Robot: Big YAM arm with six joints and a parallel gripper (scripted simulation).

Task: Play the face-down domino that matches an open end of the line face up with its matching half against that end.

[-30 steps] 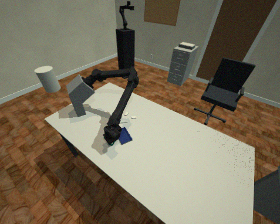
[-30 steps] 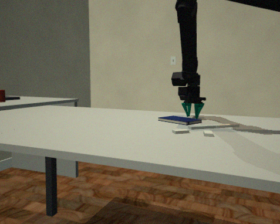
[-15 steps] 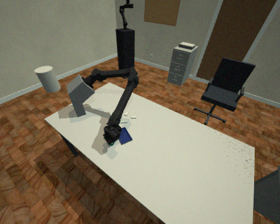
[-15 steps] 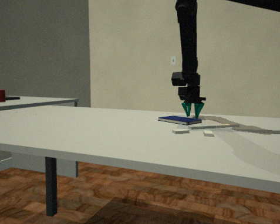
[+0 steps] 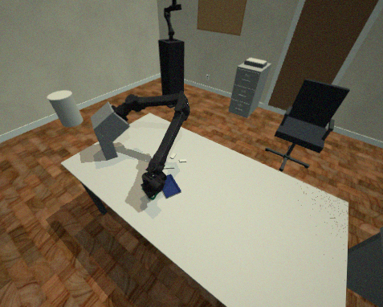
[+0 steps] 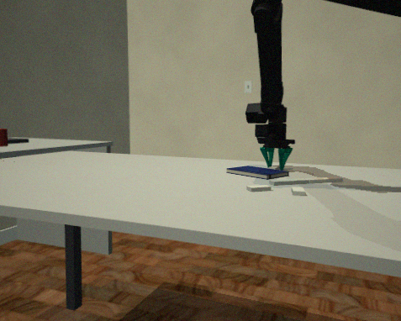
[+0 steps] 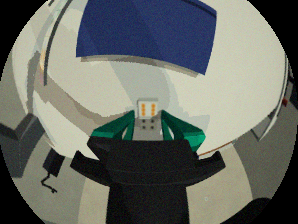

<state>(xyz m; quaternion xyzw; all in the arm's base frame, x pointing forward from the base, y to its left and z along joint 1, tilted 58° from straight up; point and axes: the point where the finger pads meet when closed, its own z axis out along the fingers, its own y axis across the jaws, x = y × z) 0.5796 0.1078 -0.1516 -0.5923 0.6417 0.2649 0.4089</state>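
Now: hand right at the white domino. From my hand the other things lie so: book: 130 mm to the left, 10 mm behind.
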